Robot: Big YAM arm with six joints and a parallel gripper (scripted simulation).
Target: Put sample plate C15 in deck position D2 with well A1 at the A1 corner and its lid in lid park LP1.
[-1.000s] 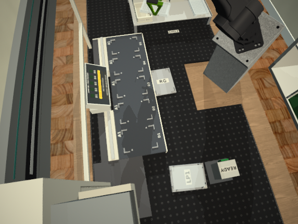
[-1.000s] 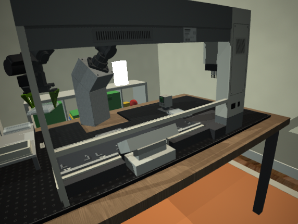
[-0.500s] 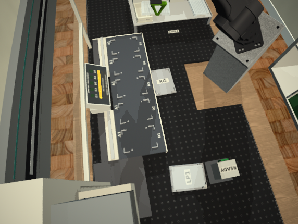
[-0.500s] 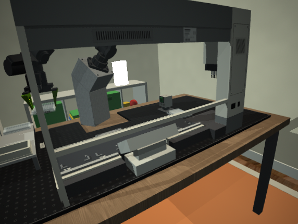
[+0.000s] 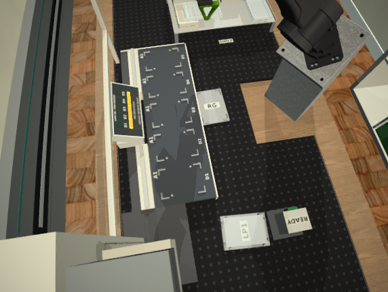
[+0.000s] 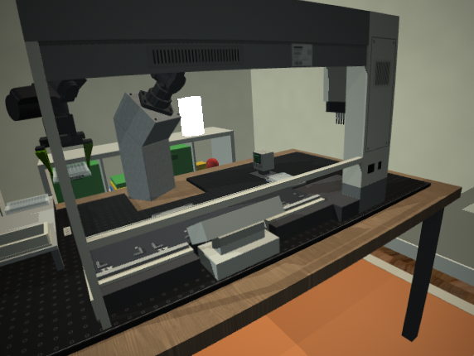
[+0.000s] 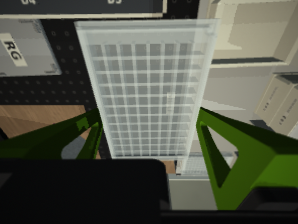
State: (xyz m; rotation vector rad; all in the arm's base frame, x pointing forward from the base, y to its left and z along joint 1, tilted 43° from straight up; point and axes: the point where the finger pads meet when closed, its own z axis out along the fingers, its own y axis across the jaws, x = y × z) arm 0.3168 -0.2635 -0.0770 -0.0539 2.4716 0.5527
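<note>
My hand is 1 cm short of the sample plate. Also, from my hand: shelf 7 cm behind, 24 cm to the right, 15 cm below; cream reservoir 7 cm ahead, 14 cm to the right, 14 cm below; shelf label 11 cm behind, 8 cm to the right, 21 cm below.
</note>
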